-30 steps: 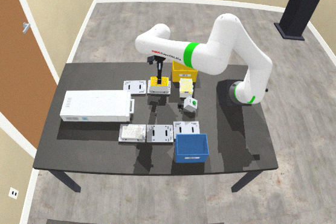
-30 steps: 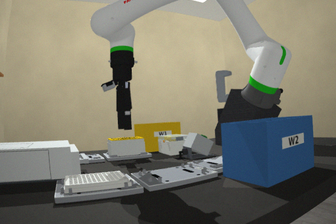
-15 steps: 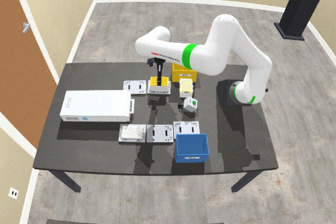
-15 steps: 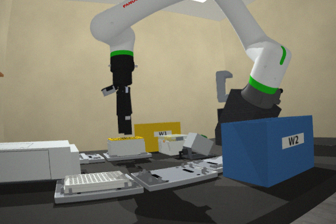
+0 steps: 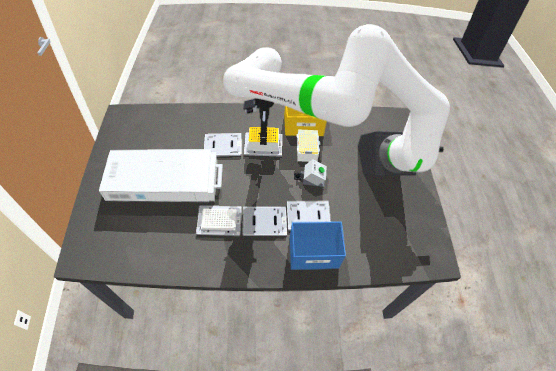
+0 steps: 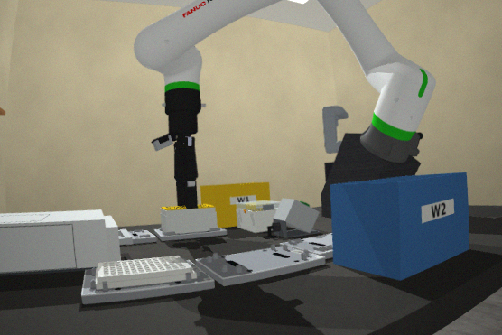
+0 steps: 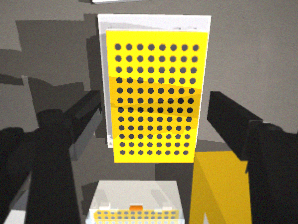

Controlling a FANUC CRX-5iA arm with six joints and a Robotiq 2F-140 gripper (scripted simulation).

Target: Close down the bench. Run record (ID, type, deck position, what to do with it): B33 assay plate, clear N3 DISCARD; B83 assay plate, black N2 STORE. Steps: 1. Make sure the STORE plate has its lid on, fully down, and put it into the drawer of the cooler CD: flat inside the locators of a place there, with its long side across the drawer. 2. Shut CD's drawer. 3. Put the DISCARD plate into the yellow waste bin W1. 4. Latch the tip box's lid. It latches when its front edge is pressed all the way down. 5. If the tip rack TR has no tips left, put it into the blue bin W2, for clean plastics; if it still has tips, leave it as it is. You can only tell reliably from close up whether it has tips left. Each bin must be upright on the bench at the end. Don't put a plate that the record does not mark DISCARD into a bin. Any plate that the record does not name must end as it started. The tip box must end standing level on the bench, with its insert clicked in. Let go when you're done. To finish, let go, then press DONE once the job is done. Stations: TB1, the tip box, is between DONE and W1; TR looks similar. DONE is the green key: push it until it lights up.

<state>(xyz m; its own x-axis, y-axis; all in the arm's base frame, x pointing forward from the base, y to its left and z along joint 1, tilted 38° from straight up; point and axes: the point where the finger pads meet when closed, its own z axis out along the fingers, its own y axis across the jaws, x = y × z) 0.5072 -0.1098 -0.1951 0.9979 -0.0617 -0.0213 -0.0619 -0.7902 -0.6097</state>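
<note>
Now: the tip rack TR 4 cm below my hand, 1 cm to the right of it and 1 cm behind it. The rest, counted from my hand: clear tip box lid: 19 cm behind, 4 cm below, 3 cm to the left; yellow tip box insert: 19 cm behind, 4 cm below, 3 cm to the left; tip box TB1: 19 cm behind, 5 cm below, 3 cm to the left.
</note>
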